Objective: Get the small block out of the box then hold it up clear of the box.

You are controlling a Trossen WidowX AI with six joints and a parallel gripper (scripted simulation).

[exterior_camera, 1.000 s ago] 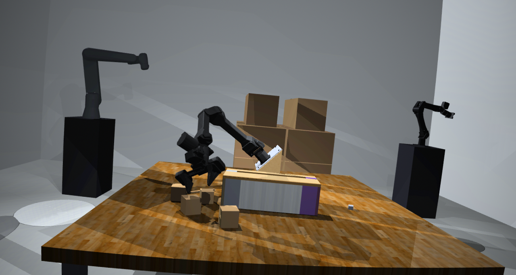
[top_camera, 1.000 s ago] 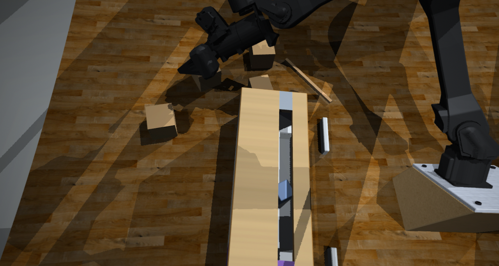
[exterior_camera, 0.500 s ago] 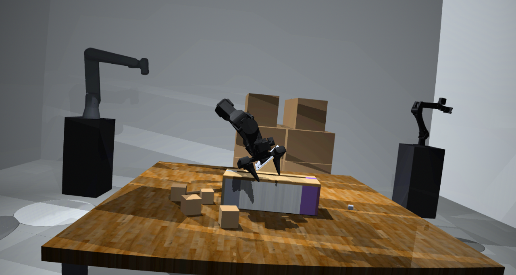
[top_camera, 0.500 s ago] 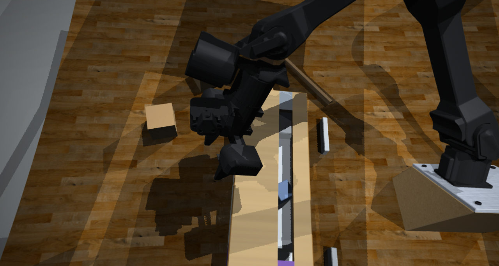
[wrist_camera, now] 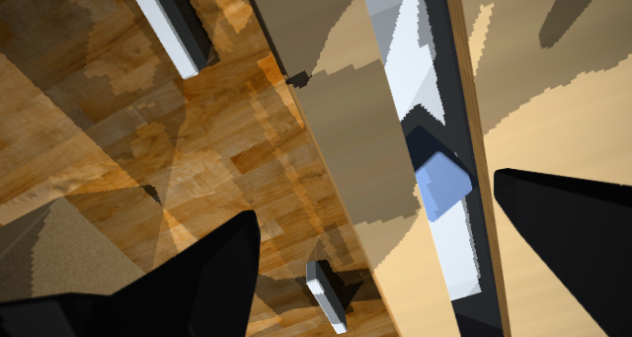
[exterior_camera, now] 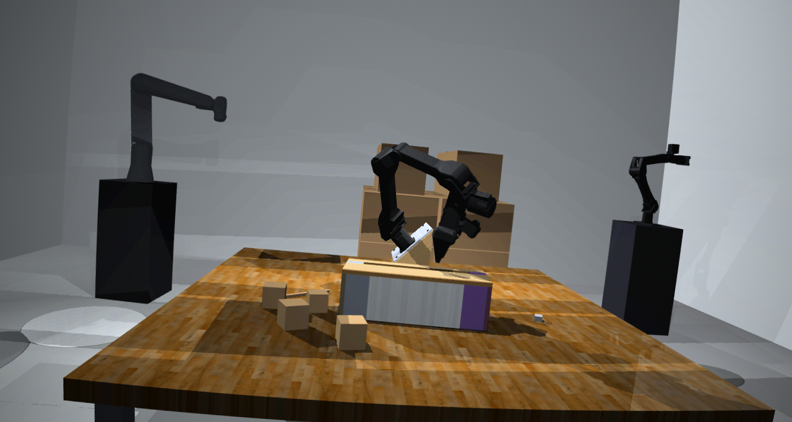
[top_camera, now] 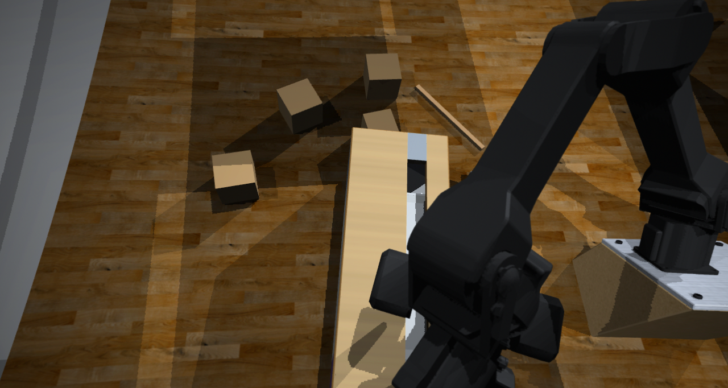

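The small blue block lies 60 mm below my gripper tip, 50 mm to the right of it and 30 mm ahead of it. Round my gripper tip: long box (90 mm below, 60 mm to the right, 20 mm ahead); then thin wooden stick (380 mm to the right, 150 mm below, 60 mm behind); then small grey piece (300 mm to the left, 140 mm below).
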